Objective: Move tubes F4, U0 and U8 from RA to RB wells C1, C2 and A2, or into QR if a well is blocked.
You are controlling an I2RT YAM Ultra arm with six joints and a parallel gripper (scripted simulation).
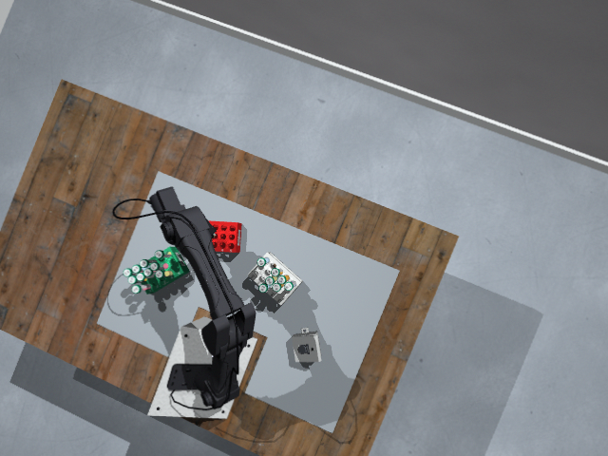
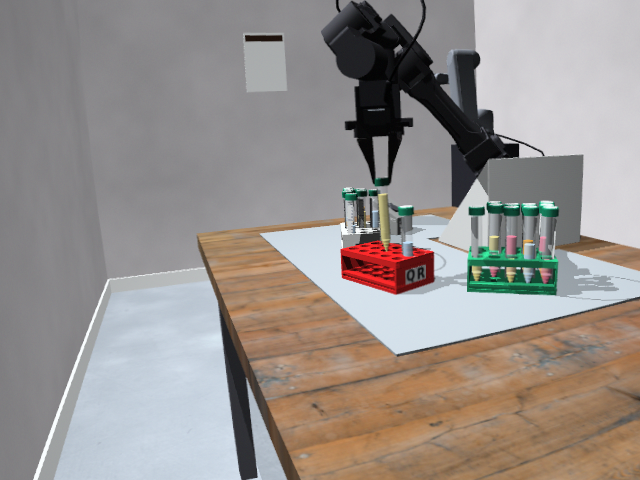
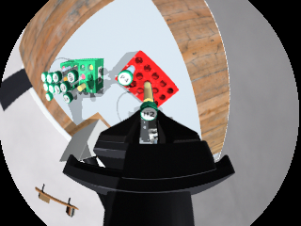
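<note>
Now: the tube with yellow filling 10 mm to the left of my hand and 60 mm below it. Round my hand: red rack QR (10 mm to the left, 140 mm below); tube (10 mm behind, 50 mm to the left, 100 mm below); white rack RB (60 mm behind, 190 mm to the right, 140 mm below).
</note>
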